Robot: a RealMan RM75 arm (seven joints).
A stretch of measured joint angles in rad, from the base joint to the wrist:
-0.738, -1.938, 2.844, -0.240, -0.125, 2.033, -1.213
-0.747, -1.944, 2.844, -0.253, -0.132, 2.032, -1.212
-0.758, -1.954, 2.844, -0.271, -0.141, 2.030, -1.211
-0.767, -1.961, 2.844, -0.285, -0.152, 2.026, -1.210
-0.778, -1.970, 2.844, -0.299, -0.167, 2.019, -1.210
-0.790, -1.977, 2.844, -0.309, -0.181, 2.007, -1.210
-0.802, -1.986, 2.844, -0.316, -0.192, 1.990, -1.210
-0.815, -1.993, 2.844, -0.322, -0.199, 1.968, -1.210
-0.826, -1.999, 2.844, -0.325, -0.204, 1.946, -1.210
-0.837, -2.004, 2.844, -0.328, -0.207, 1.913, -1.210
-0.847, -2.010, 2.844, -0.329, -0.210, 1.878, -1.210
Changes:
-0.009, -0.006, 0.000, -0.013, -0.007, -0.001, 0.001
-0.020, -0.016, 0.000, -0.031, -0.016, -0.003, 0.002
-0.029, -0.023, 0.000, -0.045, -0.027, -0.007, 0.003
-0.040, -0.032, 0.000, -0.059, -0.042, -0.014, 0.003
-0.052, -0.039, 0.000, -0.069, -0.056, -0.026, 0.003
-0.064, -0.048, 0.000, -0.076, -0.067, -0.043, 0.003
-0.077, -0.055, 0.000, -0.082, -0.074, -0.065, 0.003
-0.088, -0.061, 0.000, -0.085, -0.079, -0.087, 0.003
-0.099, -0.066, 0.000, -0.088, -0.082, -0.120, 0.003
-0.109, -0.072, 0.000, -0.089, -0.085, -0.155, 0.003

